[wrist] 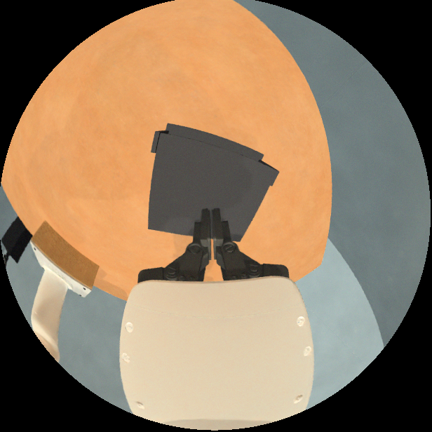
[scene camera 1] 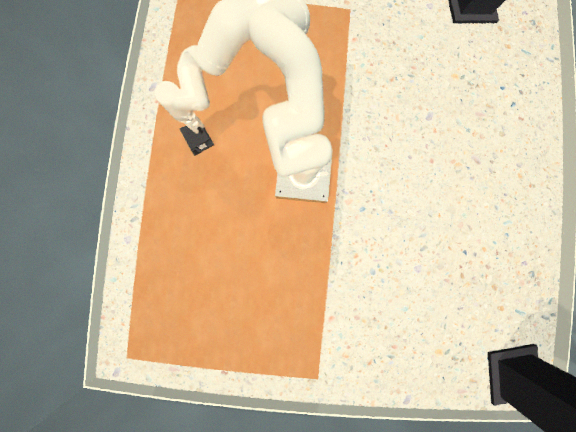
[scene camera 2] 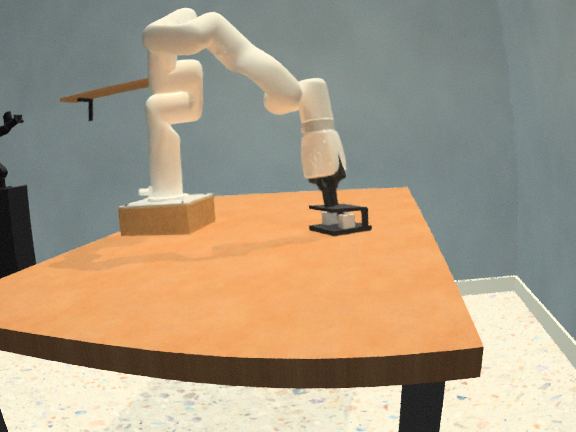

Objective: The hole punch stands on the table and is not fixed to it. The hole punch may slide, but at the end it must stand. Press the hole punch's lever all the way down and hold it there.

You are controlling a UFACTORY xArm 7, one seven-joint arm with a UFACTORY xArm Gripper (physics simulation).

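Where they show: gripper, fingertip midpoint: (scene camera 1: 197, 130) (scene camera 2: 331, 206); arm's base, origin of the base link: (scene camera 1: 303, 174) (scene camera 2: 167, 199).
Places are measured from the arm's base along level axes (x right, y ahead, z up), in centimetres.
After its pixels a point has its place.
Observation:
The hole punch (scene camera 1: 194, 143) {x 18.8, y 45.9, z -2.7 cm} (scene camera 2: 340, 231) {x 29.6, y 45.4, z -7.4 cm} stands upright on the table, with a black base plate, pale blocks and a black upright at one end. Its lever (scene camera 2: 345, 207) {x 26.3, y 47.2, z -2.5 cm} (wrist: 207, 172) is the flat dark plate on top. In scene camera 2 it lies about level, with a gap between it and the base that shows the pale blocks. My gripper (scene camera 1: 199, 131) {x 24.6, y 44.1, z -2.3 cm} (scene camera 2: 331, 205) {x 24.6, y 44.1, z -2.3 cm} (wrist: 211, 219) is shut and empty. It points down, with its fingertips at the top of the lever, near the edge away from the upright. The exact contact is too small to see.
The orange table (scene camera 1: 230, 280) {x -42.9, y 36.6, z -8.4 cm} (scene camera 2: 260, 310) {x 80.7, y 29.1, z -8.3 cm} (wrist: 115, 90) carries the arm's base block (scene camera 1: 302, 194) {x -8.5, y 1.4, z 0.0 cm} (scene camera 2: 155, 220) {x 11.9, y -1.3, z -4.3 cm} (wrist: 67, 252). The table's edge runs near the hole punch on one side. A dark stand (scene camera 2: 17, 225) is beyond the table in scene camera 2.

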